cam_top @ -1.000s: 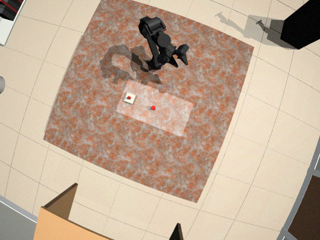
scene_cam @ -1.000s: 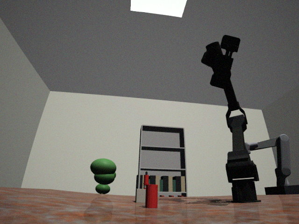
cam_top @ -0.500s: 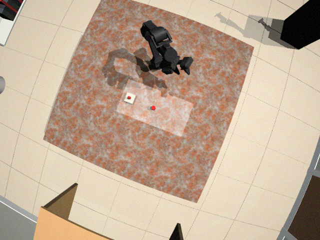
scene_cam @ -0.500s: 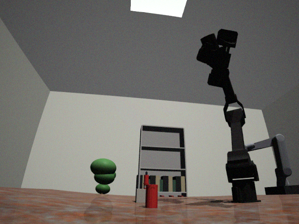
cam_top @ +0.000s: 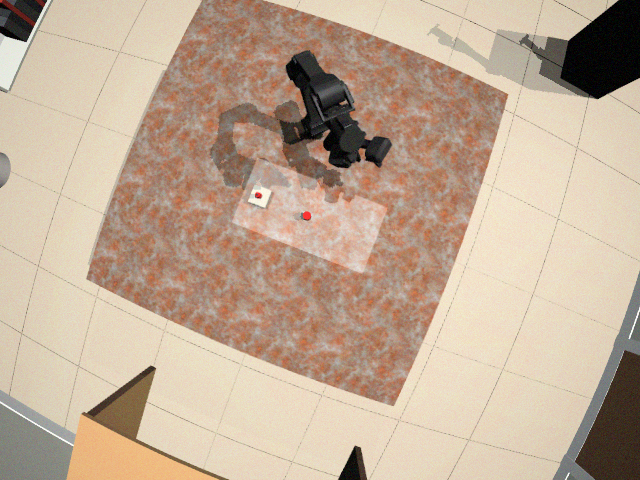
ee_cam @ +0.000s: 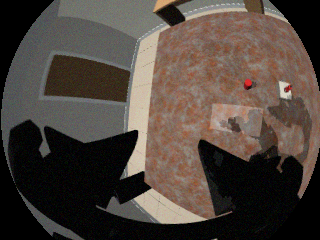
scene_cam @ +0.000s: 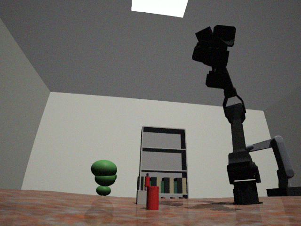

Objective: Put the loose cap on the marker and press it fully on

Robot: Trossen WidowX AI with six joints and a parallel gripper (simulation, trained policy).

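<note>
Right now the red cap is 170 mm ahead of my gripper tip, 120 mm to the right of it and 320 mm below it. Round my gripper tip: white holder block (170 mm ahead, 300 mm to the right, 330 mm below).
</note>
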